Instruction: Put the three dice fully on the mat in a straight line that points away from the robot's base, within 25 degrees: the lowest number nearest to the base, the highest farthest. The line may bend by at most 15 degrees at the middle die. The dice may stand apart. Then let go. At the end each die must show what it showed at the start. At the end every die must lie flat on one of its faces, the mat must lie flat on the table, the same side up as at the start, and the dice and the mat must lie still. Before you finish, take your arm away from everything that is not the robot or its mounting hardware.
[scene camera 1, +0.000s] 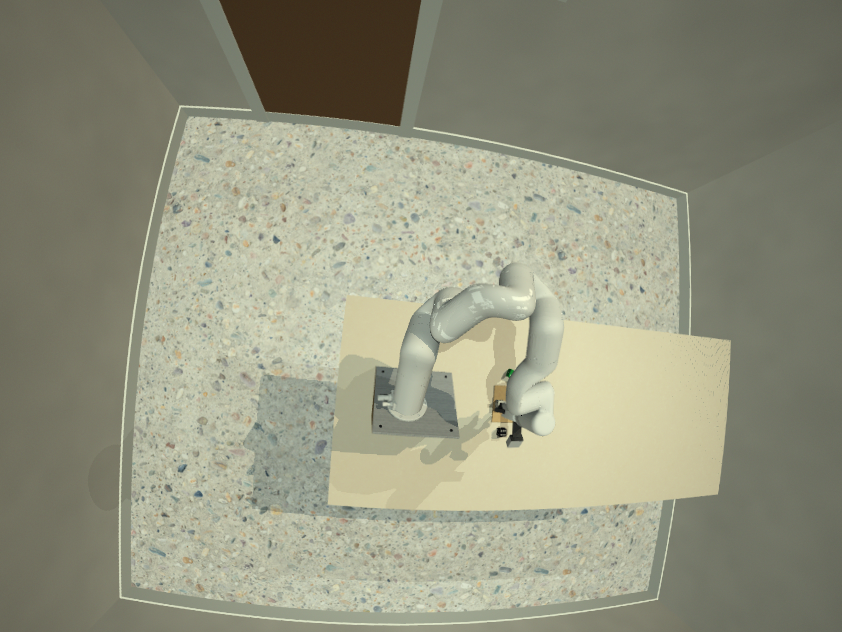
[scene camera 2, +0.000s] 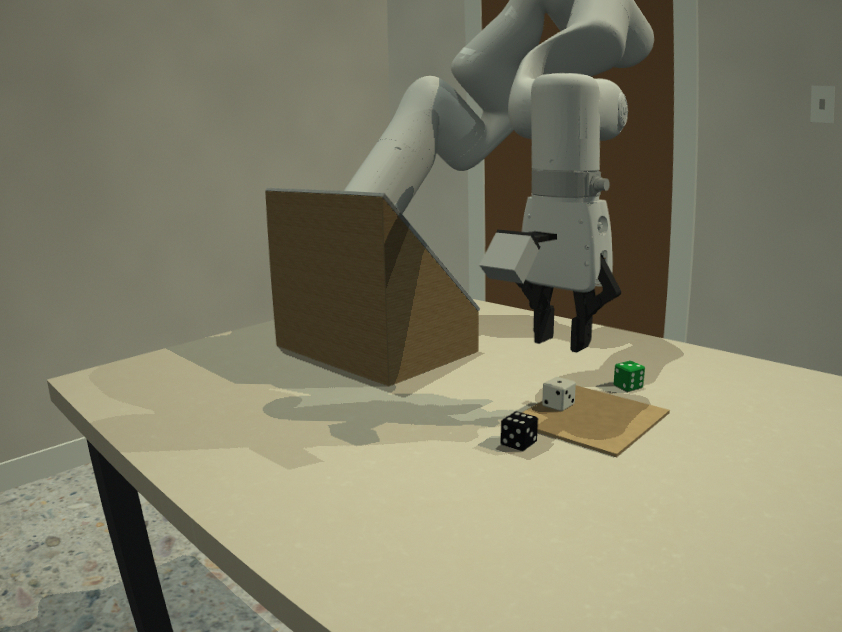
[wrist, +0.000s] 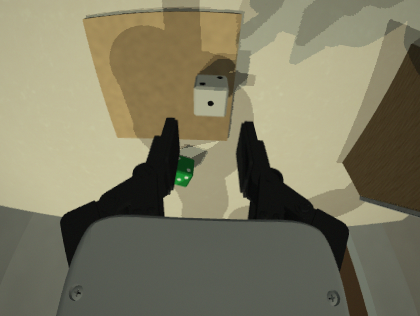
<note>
I see my gripper (scene camera 2: 561, 345), a mat (scene camera 2: 606, 423) and a green die (scene camera 2: 629, 375).
The mat also shows in the wrist view (wrist: 146, 65). My gripper also shows in the wrist view (wrist: 208, 135).
</note>
